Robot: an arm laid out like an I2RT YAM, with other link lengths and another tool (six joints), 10 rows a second.
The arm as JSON. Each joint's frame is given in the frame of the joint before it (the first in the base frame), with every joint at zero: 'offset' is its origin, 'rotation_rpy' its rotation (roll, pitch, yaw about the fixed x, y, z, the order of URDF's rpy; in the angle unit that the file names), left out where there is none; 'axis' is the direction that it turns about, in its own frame. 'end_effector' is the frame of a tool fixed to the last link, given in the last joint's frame.
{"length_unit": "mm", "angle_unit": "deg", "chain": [
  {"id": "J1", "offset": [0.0, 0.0, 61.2], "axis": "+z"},
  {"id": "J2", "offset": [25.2, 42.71, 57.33], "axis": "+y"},
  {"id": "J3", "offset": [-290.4, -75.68, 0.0], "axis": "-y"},
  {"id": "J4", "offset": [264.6, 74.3, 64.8], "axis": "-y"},
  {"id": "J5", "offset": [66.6, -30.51, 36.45], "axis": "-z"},
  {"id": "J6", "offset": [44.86, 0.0, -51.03], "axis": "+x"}
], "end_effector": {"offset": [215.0, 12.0, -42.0], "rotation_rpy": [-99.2, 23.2, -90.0]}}
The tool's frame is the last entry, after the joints.
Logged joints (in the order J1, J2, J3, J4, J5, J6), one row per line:
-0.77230 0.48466 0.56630 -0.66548 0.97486 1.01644
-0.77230 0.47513 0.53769 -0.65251 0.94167 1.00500
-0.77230 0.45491 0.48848 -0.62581 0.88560 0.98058
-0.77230 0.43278 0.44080 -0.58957 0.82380 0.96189
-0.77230 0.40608 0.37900 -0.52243 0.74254 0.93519
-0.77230 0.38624 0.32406 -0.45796 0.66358 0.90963
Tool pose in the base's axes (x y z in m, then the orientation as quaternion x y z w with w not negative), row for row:
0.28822 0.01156 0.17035 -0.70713 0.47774 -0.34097 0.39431
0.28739 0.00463 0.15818 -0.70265 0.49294 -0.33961 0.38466
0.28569 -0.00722 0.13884 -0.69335 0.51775 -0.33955 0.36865
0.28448 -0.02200 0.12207 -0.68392 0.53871 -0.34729 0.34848
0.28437 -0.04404 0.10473 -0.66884 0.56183 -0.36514 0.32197
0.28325 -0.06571 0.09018 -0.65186 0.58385 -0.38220 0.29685
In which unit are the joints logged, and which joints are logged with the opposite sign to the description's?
The joints are logged in radians. Opposite sign: J5, J6.
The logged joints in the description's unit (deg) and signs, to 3 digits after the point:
-44.250 27.769 32.447 -38.129 -55.855 -58.238
-44.250 27.223 30.807 -37.386 -53.954 -57.582
-44.250 26.064 27.988 -35.856 -50.741 -56.183
-44.250 24.796 25.256 -33.780 -47.200 -55.112
-44.250 23.267 21.715 -29.933 -42.544 -53.582
-44.250 22.130 18.567 -26.239 -38.020 -52.118

